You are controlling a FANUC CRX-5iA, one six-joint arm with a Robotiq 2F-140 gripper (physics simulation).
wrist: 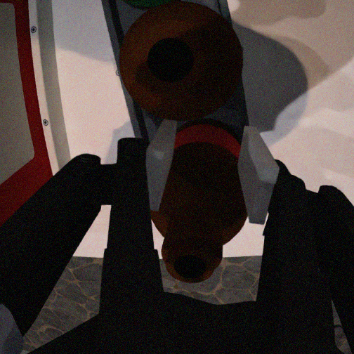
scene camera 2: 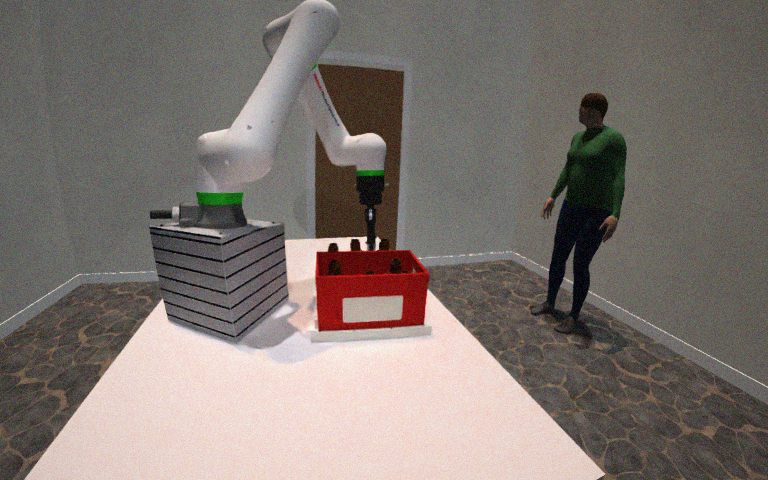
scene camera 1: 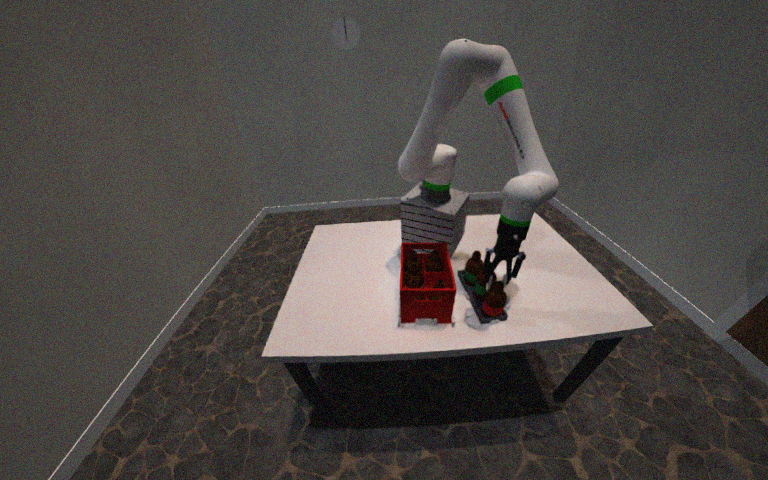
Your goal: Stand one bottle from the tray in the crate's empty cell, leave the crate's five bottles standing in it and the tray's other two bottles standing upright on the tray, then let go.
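Places are measured from the arm's base along level axes (x right, y ahead, z up), in metres.
Where they show: arm's base, origin of its link: (scene camera 2: 220, 224) (scene camera 1: 435, 196).
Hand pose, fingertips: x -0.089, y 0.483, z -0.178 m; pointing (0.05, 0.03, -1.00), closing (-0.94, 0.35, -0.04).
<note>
Each offset is from my fingertips to the top centre of the thing. "*": to the spot under its first point. Level surfaces: height alone.
My gripper (scene camera 1: 500, 279) (scene camera 2: 370, 246) (wrist: 207, 141) is shut on the front bottle {dx +0.015, dy +0.040, dz +0.074 m} (scene camera 1: 494, 301) (wrist: 200, 205), which is brown with a red label. One finger lies against each side of the bottle's body, and it looks upright at the front end of the dark tray {* dx +0.074, dy +0.072, dz -0.061 m} (scene camera 1: 481, 318) (wrist: 236, 111). The middle bottle (wrist: 182, 95) stands close behind it, and the back bottle {dx +0.015, dy -0.142, dz +0.074 m} (scene camera 1: 475, 264) stands farther along, with green labels on that side. The red crate {dx +0.242, dy -0.103, dz +0.089 m} (scene camera 1: 425, 305) (scene camera 2: 326, 305) holds brown bottles; a cell on its right side looks open. Finger contact is partly hidden in the scene views.
The crate stands left of the tray on the white table {dz -0.086 m} (scene camera 1: 339, 294) (scene camera 2: 283, 407). The striped robot base (scene camera 1: 427, 223) (scene camera 2: 220, 277) is behind the crate. A person (scene camera 2: 594, 169) in a green top stands on the floor beyond the table.
</note>
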